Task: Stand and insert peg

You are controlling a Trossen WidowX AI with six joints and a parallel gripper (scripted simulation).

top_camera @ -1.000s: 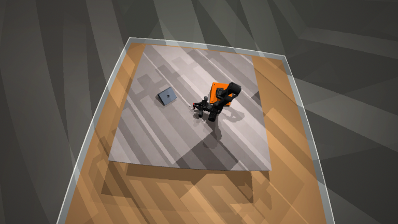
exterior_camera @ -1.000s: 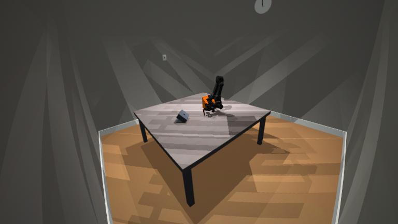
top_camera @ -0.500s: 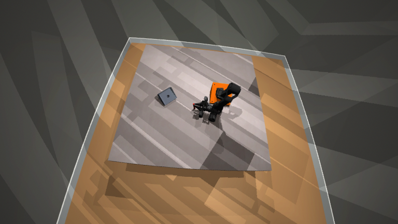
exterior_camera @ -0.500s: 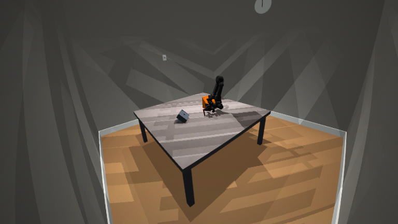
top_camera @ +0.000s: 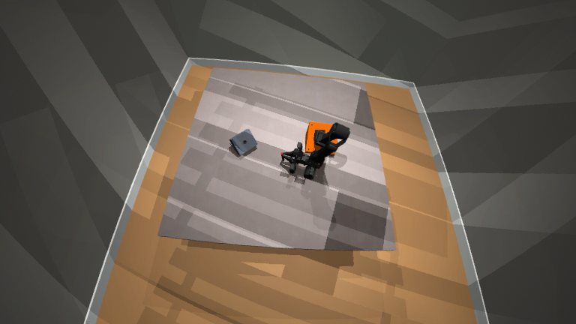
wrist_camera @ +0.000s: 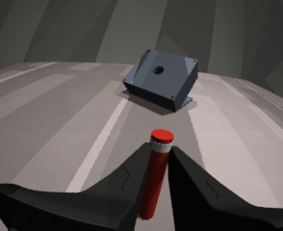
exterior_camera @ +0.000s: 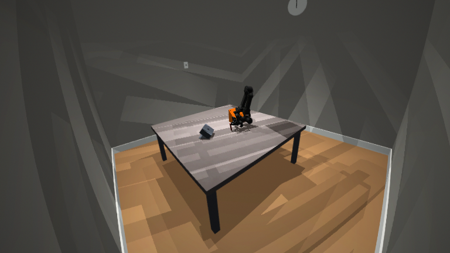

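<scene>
The red peg is 1 cm below my gripper tip. Also, from my gripper tip: sloped grey-blue panel 24 cm ahead, 9 cm to the right, 2 cm below.
</scene>
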